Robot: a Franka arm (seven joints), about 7 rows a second.
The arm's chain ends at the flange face. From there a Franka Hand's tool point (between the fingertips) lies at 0.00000 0.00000 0.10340 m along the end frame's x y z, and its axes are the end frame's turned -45 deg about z.
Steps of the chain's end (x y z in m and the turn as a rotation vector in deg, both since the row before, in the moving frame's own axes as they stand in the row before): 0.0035, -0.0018, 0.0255, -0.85, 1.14, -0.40; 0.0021, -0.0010, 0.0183, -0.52, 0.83, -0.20; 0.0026, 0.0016, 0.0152, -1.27, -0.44, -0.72; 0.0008, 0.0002, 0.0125, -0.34, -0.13, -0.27; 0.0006, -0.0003, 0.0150, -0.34, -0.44, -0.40; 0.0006, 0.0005, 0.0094, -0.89, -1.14, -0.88
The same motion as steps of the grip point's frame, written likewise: 0.0041, 0.0037, 0.0255, -1.41, 0.21, -0.40; 0.0026, 0.0025, 0.0183, -0.95, 0.22, -0.20; -0.0015, 0.0040, 0.0152, -0.59, -1.21, -0.72; -0.0002, 0.0010, 0.0125, -0.15, -0.33, -0.27; -0.0004, 0.0001, 0.0150, 0.07, -0.55, -0.40; -0.0025, 0.0005, 0.0094, 0.18, -1.44, -0.88
